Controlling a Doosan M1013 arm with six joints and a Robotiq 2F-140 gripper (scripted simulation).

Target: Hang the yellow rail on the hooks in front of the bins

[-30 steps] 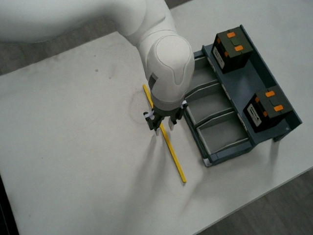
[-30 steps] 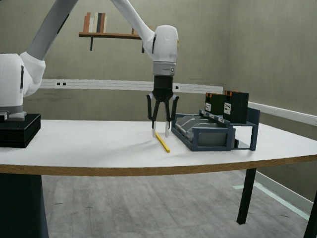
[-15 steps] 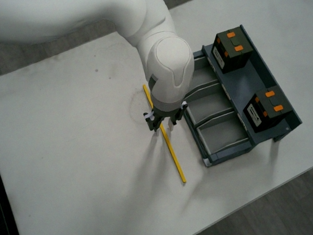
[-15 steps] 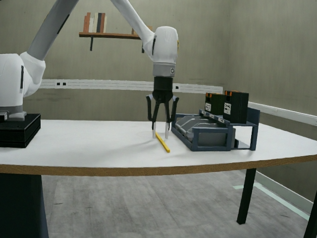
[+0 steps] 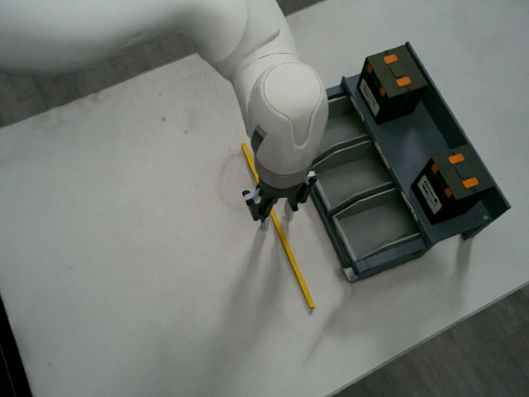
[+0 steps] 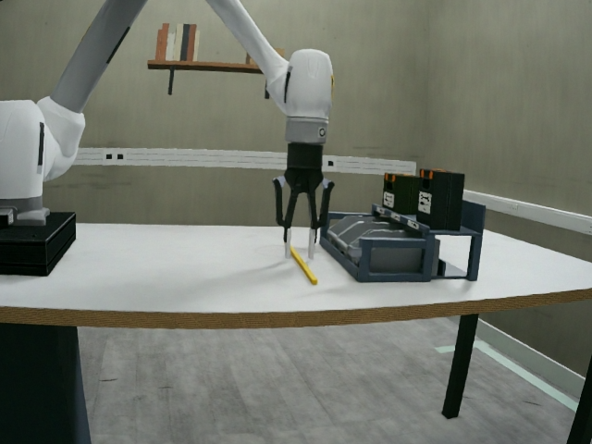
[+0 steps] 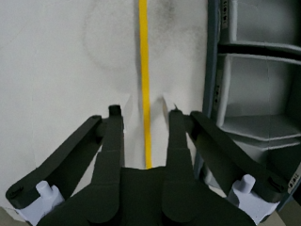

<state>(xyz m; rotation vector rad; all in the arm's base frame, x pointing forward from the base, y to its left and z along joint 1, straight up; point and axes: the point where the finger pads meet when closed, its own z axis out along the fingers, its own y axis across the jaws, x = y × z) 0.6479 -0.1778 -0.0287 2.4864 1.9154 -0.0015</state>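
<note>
My hand is 30 mm above the yellow rail.
</note>
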